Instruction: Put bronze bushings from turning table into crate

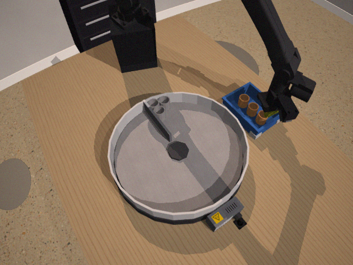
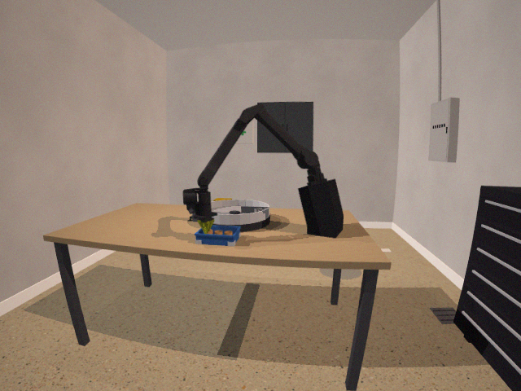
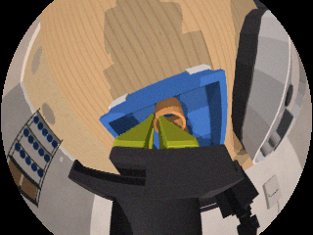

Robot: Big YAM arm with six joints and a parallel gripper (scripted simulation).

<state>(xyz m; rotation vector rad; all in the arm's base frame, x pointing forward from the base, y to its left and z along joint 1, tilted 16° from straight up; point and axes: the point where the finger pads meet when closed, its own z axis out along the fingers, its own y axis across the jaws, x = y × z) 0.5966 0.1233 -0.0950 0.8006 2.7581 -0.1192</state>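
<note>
My hand is 60 mm past the crate, 10 mm to the left of it and 10 mm above it. The rest, counted from my hand: grey turning table 330 mm to the right, 110 mm behind, 10 mm above.
</note>
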